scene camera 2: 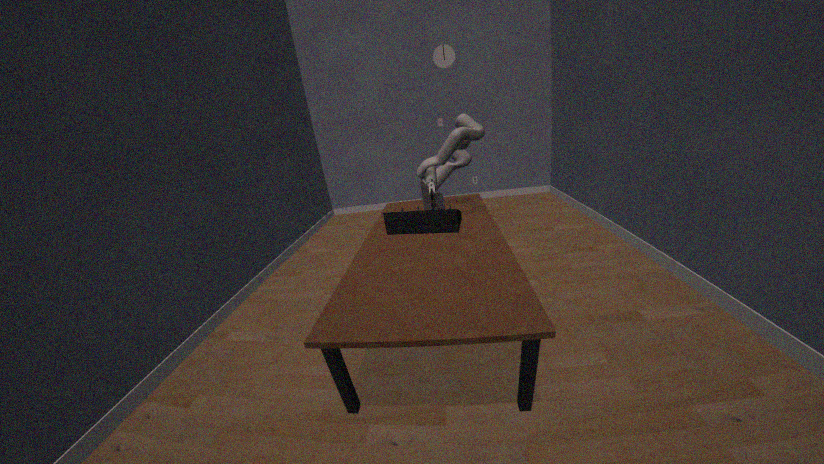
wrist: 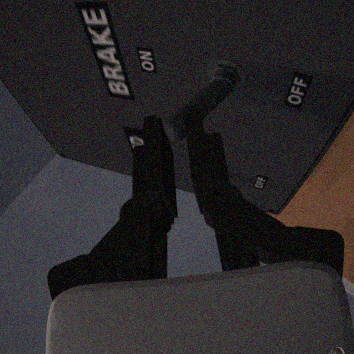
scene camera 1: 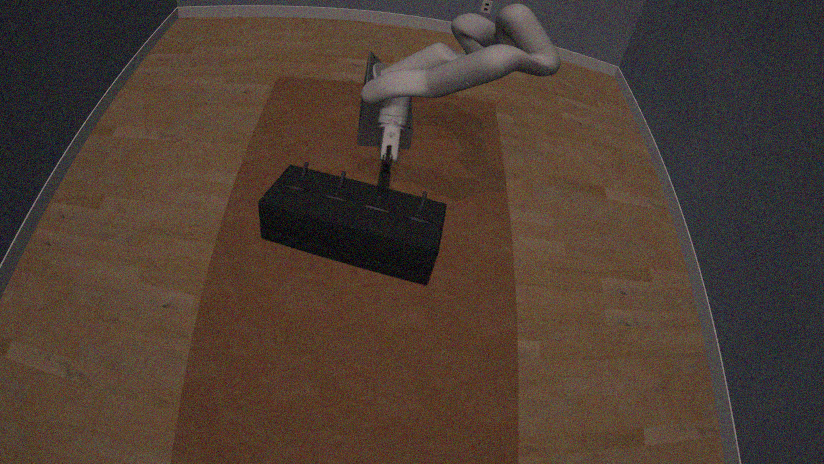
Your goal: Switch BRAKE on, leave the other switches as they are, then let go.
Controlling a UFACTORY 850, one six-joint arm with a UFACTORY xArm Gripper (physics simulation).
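Note:
The black switch box (scene camera 1: 345,236) (scene camera 2: 422,223) stands on the table, with upright levers along its top. In the wrist view the BRAKE label (wrist: 105,50), its ON label (wrist: 146,60) and its OFF label (wrist: 299,90) show. The BRAKE lever (wrist: 212,92) rises between ON and OFF towards the camera; its set position is hard to tell. My gripper (scene camera 1: 383,189) (wrist: 177,130) points down at the box. Its dark fingers stand slightly apart, with the lever's free end between their tips; they are shut on it. The fingers hide part of the neighbouring FEED label (wrist: 136,141).
Other levers (scene camera 1: 305,168) (scene camera 1: 343,179) stand on one side of my fingers, and another lever (scene camera 1: 423,200) on the other. A smaller OFF label (wrist: 260,181) lies near the panel's edge. The box rests on the brown table (scene camera 1: 345,357) (scene camera 2: 429,288), in front of the arm's base.

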